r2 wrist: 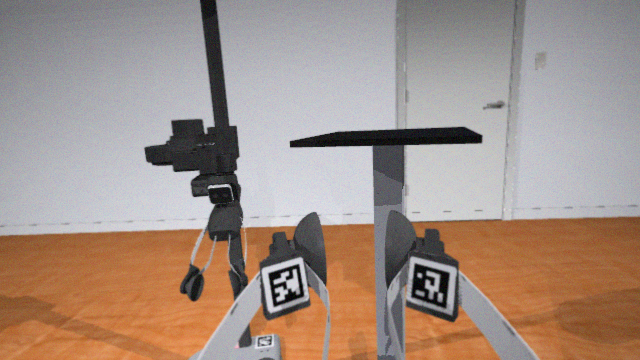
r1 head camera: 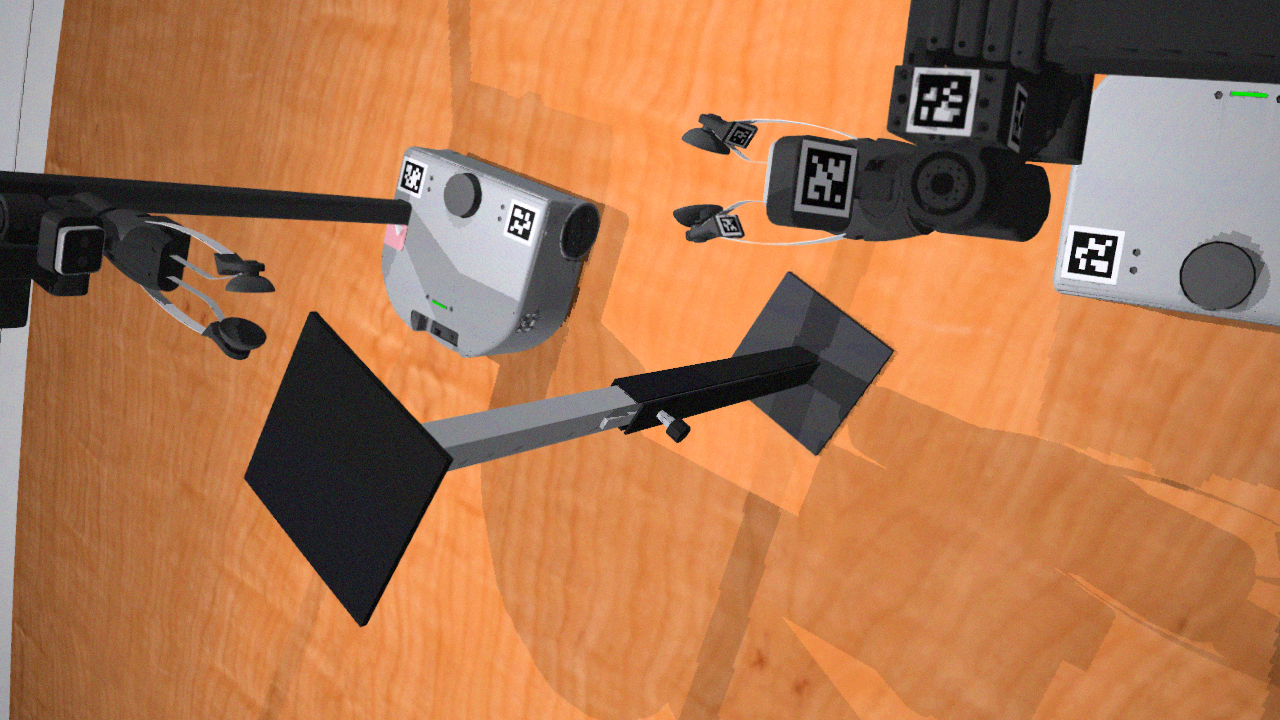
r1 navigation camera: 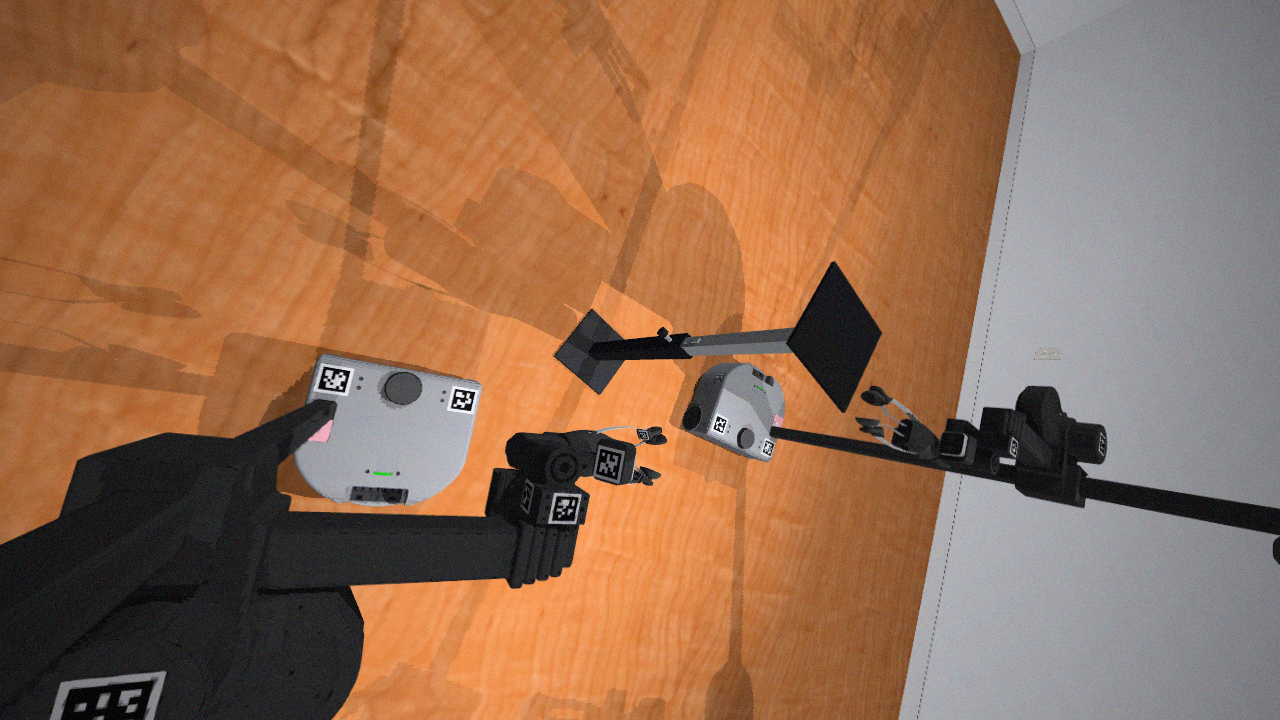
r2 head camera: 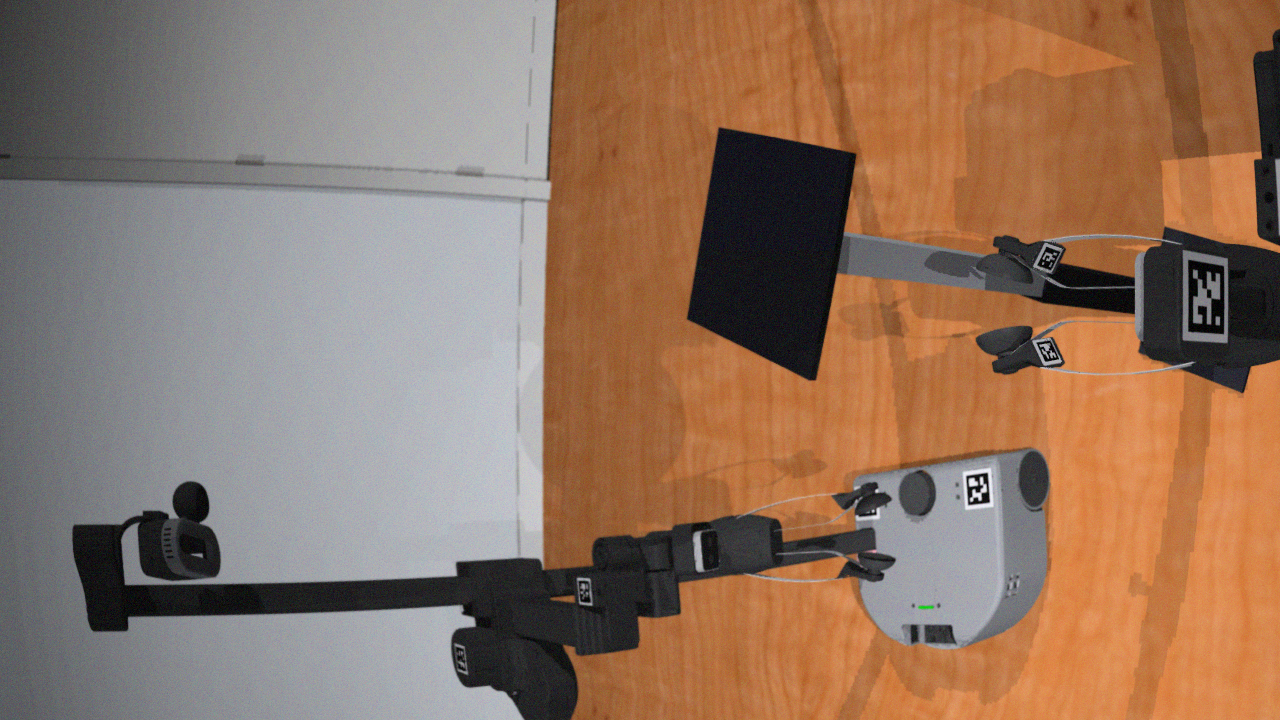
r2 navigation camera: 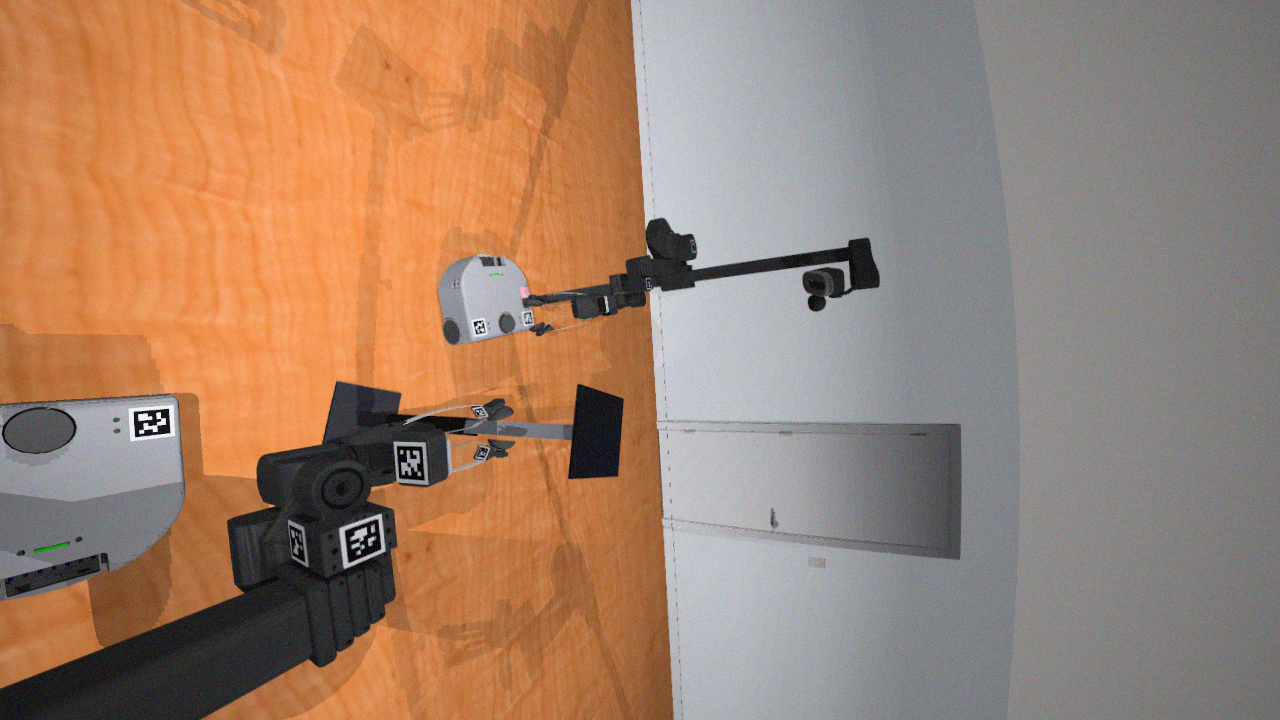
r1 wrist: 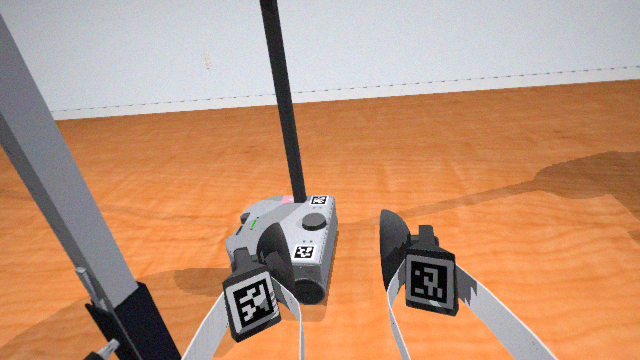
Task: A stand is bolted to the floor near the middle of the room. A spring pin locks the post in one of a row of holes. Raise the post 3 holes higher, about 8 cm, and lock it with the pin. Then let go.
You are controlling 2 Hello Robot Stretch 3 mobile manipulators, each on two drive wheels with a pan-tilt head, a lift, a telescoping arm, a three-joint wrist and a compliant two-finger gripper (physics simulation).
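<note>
The stand's grey post [r1 head camera: 537, 425] [r1 navigation camera: 742, 342] [r1 wrist: 55, 150] [r2 wrist: 388, 175] rises from a black sleeve [r1 head camera: 716, 385] [r1 navigation camera: 640, 347] [r1 wrist: 150, 320] and carries a black top plate [r1 head camera: 349, 465] [r2 head camera: 769, 250] [r2 navigation camera: 597, 431]. The pin's dark knob [r1 head camera: 677, 429] [r1 navigation camera: 663, 334] sticks out near the sleeve's mouth; whether the pin is seated is not visible. The r1 gripper [r1 head camera: 705, 179] [r1 navigation camera: 652, 456] [r1 wrist: 335, 250] [r2 head camera: 872, 531] is open and empty, with the post left of its fingers in its wrist view. The r2 gripper [r2 head camera: 1003, 304] [r2 navigation camera: 499, 429] [r2 wrist: 355, 245] is open; the post shows behind its right finger.
The r2 base [r1 head camera: 487, 259] stands beyond the stand in the r1 head view. The r1 base [r2 head camera: 948, 555] and its mast [r2 navigation camera: 769, 264] stand to one side of the stand. The stand's base plate [r1 head camera: 850, 358] is on the floor. A door [r2 navigation camera: 850, 501] [r2 wrist: 460, 100] is in the wall.
</note>
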